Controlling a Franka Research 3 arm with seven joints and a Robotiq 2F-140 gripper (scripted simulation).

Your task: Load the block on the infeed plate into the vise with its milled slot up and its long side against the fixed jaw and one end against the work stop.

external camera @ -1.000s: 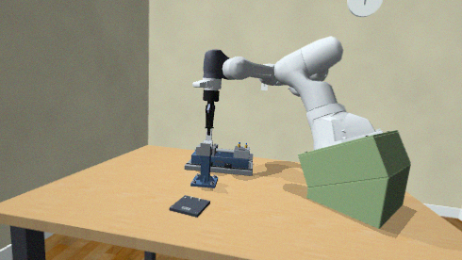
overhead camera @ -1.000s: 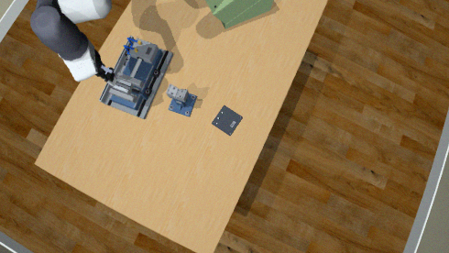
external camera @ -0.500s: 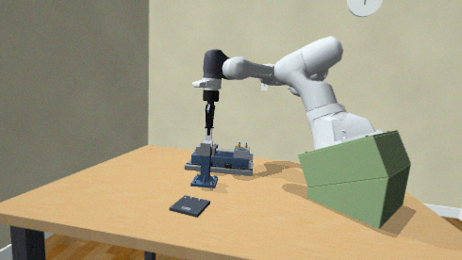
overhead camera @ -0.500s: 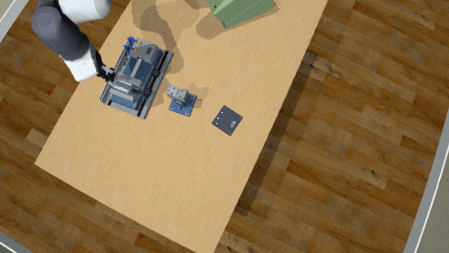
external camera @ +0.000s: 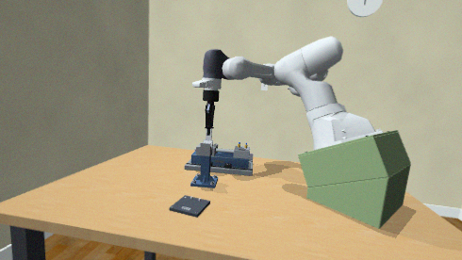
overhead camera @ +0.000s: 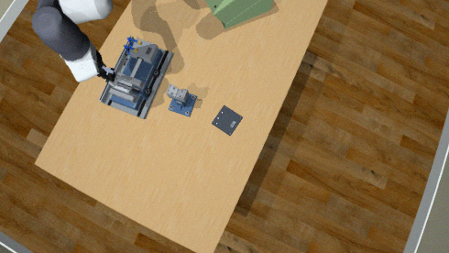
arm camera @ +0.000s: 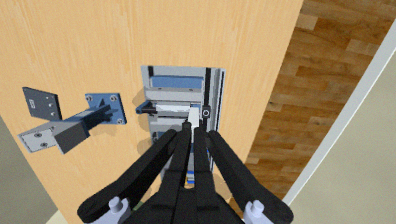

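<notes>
The grey part is 40 mm to the left of my hand and 40 mm below it. Also, from my hand: vise: 100 mm below, 70 mm behind, 40 mm to the left; then dark work stop rod: 80 mm to the left, 50 mm below; then grey air cylinder: 160 mm behind, 60 mm below, 40 mm to the left.
</notes>
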